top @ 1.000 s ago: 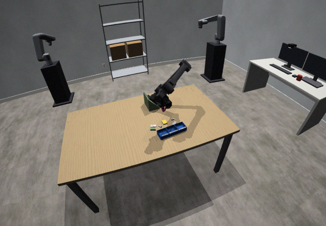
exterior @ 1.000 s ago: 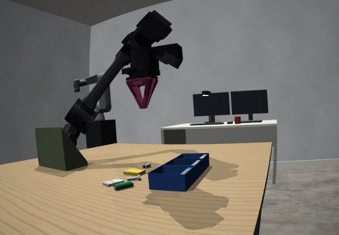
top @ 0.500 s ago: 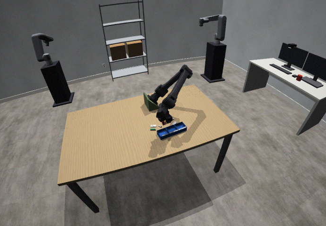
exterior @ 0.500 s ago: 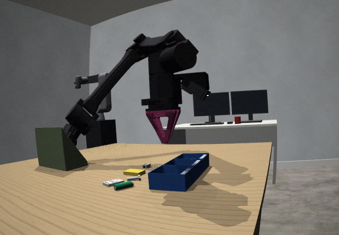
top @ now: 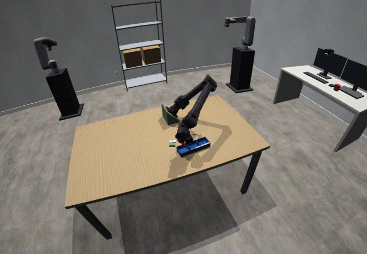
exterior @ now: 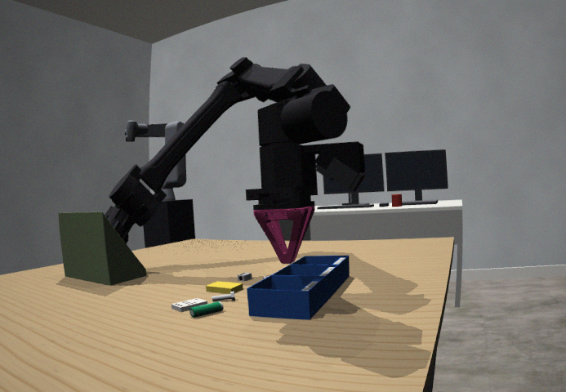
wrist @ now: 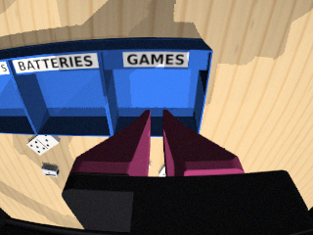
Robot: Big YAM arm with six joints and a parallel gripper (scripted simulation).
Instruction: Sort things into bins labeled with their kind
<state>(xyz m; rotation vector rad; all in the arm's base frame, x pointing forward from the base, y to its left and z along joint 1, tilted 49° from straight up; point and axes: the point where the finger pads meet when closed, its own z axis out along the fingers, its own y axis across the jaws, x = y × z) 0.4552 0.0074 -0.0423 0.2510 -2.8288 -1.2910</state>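
Right now my hand is 10 mm past the blue three-part bin, 80 mm to the right of it and 60 mm above it. The rest, counted from my hand: bolt (110 mm behind, 10 mm to the left, 70 mm below); yellow block (160 mm behind, 60 mm to the left, 70 mm below); green battery (90 mm behind, 70 mm to the right, 70 mm below).
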